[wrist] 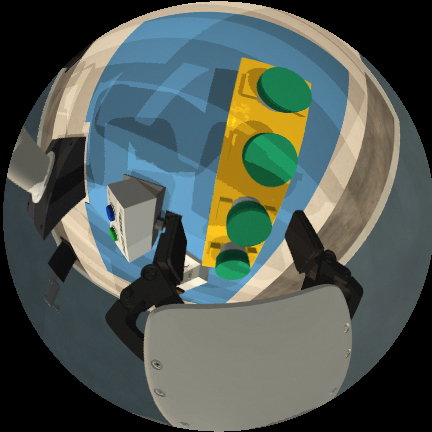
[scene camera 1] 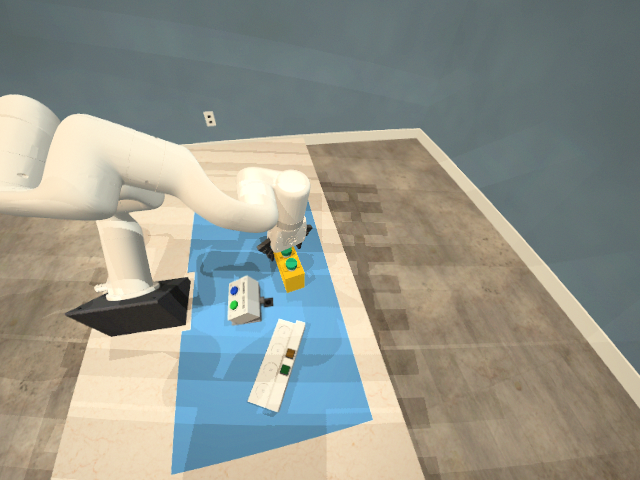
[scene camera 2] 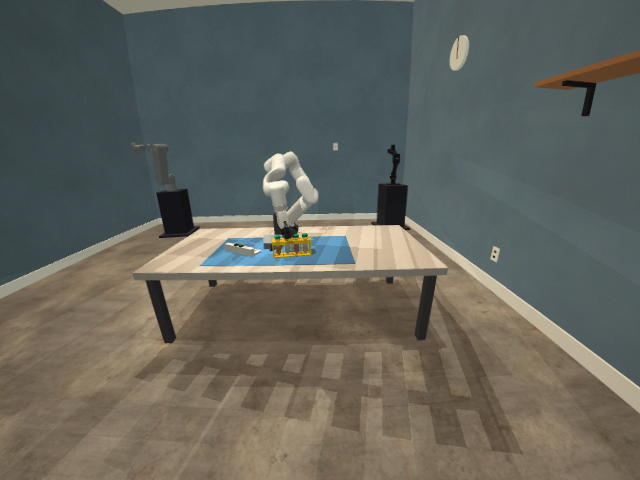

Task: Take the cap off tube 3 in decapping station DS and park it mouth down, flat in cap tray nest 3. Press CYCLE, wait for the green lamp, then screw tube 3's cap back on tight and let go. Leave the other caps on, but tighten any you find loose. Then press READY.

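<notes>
A grey box is there in the pictures, and so is a blue mat. The pictures show my gripper too, and the wrist view is another place where I see my gripper.
</notes>
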